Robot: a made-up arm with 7 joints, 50 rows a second.
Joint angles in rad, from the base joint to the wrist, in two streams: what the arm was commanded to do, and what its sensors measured. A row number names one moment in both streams.
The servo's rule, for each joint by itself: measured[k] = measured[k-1] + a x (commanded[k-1-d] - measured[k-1]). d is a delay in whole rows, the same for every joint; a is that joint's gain. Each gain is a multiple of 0.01, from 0.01 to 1. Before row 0 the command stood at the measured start. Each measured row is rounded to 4 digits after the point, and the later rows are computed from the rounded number. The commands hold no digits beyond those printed.
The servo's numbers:
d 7
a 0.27 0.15 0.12 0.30 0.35 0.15 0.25
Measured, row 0: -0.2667, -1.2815, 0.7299, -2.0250, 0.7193, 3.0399, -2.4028
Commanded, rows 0 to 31: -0.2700, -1.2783, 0.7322, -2.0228, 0.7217, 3.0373, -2.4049; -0.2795, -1.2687, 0.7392, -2.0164, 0.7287, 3.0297, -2.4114; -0.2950, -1.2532, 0.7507, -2.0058, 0.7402, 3.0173, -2.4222; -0.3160, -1.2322, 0.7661, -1.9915, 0.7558, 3.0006, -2.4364; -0.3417, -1.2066, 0.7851, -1.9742, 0.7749, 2.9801, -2.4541; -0.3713, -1.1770, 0.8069, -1.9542, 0.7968, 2.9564, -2.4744; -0.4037, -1.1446, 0.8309, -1.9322, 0.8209, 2.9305, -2.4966; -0.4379, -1.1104, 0.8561, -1.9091, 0.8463, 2.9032, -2.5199; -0.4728, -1.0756, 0.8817, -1.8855, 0.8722, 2.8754, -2.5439; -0.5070, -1.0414, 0.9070, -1.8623, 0.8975, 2.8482, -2.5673; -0.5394, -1.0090, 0.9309, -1.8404, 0.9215, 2.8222, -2.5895; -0.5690, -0.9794, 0.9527, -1.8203, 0.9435, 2.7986, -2.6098; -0.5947, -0.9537, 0.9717, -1.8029, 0.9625, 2.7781, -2.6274; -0.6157, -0.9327, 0.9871, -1.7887, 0.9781, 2.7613, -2.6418; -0.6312, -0.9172, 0.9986, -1.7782, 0.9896, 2.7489, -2.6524; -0.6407, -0.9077, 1.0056, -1.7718, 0.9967, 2.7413, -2.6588; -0.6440, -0.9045, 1.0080, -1.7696, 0.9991, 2.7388, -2.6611; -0.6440, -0.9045, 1.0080, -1.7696, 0.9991, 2.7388, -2.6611; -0.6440, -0.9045, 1.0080, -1.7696, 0.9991, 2.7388, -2.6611; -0.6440, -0.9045, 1.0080, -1.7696, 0.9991, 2.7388, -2.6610; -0.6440, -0.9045, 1.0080, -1.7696, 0.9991, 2.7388, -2.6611; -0.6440, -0.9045, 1.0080, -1.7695, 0.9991, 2.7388, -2.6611; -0.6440, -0.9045, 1.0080, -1.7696, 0.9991, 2.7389, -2.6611; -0.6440, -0.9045, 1.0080, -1.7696, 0.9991, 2.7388, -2.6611; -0.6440, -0.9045, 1.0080, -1.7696, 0.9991, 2.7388, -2.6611; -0.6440, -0.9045, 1.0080, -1.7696, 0.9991, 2.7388, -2.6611; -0.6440, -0.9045, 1.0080, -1.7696, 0.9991, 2.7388, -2.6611; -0.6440, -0.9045, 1.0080, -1.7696, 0.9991, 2.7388, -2.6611; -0.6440, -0.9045, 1.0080, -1.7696, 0.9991, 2.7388, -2.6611; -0.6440, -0.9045, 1.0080, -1.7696, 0.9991, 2.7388, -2.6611; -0.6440, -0.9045, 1.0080, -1.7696, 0.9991, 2.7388, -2.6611; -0.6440, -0.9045, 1.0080, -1.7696, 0.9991, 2.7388, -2.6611
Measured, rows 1 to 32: -0.2667, -1.2815, 0.7299, -2.0250, 0.7193, 3.0399, -2.4028; -0.2667, -1.2815, 0.7299, -2.0250, 0.7193, 3.0399, -2.4028; -0.2667, -1.2815, 0.7299, -2.0250, 0.7193, 3.0399, -2.4028; -0.2667, -1.2815, 0.7299, -2.0250, 0.7193, 3.0399, -2.4028; -0.2667, -1.2815, 0.7299, -2.0250, 0.7193, 3.0399, -2.4028; -0.2667, -1.2815, 0.7299, -2.0250, 0.7193, 3.0399, -2.4028; -0.2667, -1.2815, 0.7299, -2.0250, 0.7193, 3.0399, -2.4028; -0.2676, -1.2810, 0.7302, -2.0243, 0.7201, 3.0395, -2.4033; -0.2708, -1.2792, 0.7313, -2.0219, 0.7231, 3.0380, -2.4053; -0.2773, -1.2753, 0.7336, -2.0171, 0.7291, 3.0349, -2.4095; -0.2877, -1.2688, 0.7375, -2.0094, 0.7384, 3.0298, -2.4162; -0.3023, -1.2595, 0.7432, -1.9988, 0.7512, 3.0223, -2.4257; -0.3209, -1.2471, 0.7508, -1.9854, 0.7672, 3.0124, -2.4379; -0.3433, -1.2317, 0.7604, -1.9694, 0.7860, 3.0001, -2.4526; -0.3688, -1.2135, 0.7719, -1.9513, 0.8071, 2.9856, -2.4694; -0.3969, -1.1928, 0.7851, -1.9316, 0.8299, 2.9691, -2.4880; -0.4266, -1.1701, 0.7997, -1.9108, 0.8536, 2.9510, -2.5078; -0.4571, -1.1459, 0.8154, -1.8897, 0.8774, 2.9317, -2.5282; -0.4873, -1.1209, 0.8319, -1.8689, 0.9005, 2.9117, -2.5486; -0.5163, -1.0958, 0.8487, -1.8491, 0.9222, 2.8917, -2.5683; -0.5431, -1.0713, 0.8653, -1.8310, 0.9418, 2.8721, -2.5867; -0.5669, -1.0482, 0.8813, -1.8152, 0.9585, 2.8536, -2.6031; -0.5868, -1.0271, 0.8962, -1.8022, 0.9719, 2.8368, -2.6170; -0.6022, -1.0087, 0.9096, -1.7924, 0.9814, 2.8221, -2.6280; -0.6135, -0.9931, 0.9214, -1.7856, 0.9876, 2.8096, -2.6363; -0.6217, -0.9798, 0.9318, -1.7808, 0.9916, 2.7990, -2.6425; -0.6277, -0.9685, 0.9409, -1.7774, 0.9942, 2.7900, -2.6471; -0.6321, -0.9589, 0.9490, -1.7751, 0.9959, 2.7823, -2.6506; -0.6353, -0.9507, 0.9561, -1.7734, 0.9970, 2.7758, -2.6532; -0.6376, -0.9438, 0.9623, -1.7723, 0.9977, 2.7703, -2.6552; -0.6393, -0.9379, 0.9678, -1.7715, 0.9982, 2.7656, -2.6567; -0.6406, -0.9329, 0.9726, -1.7709, 0.9985, 2.7616, -2.6578
